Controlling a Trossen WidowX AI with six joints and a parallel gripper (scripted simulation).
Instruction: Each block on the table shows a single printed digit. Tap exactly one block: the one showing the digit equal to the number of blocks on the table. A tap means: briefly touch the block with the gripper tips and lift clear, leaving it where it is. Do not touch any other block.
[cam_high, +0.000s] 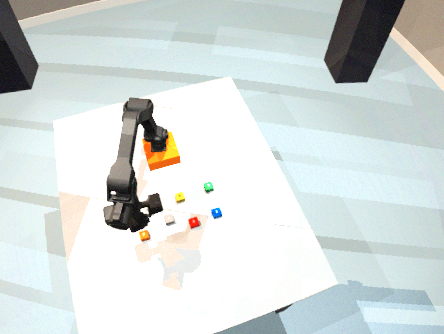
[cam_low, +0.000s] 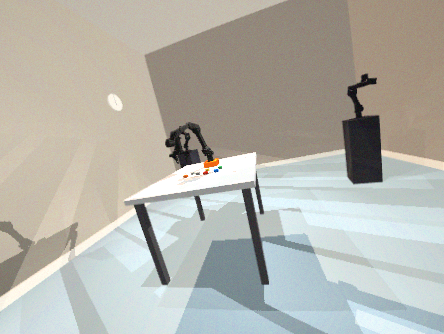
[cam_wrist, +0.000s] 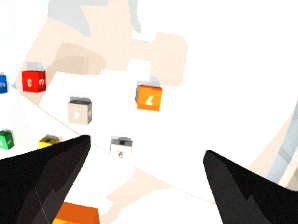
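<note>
The orange block lies 110 mm below my gripper tip and 10 mm ahead of it. Round my gripper tip: white block 110 mm below, 90 mm behind, 20 mm to the left; then yellow block 140 mm to the left, 130 mm behind, 110 mm below; then red block 190 mm to the left, 110 mm below, 20 mm behind.
</note>
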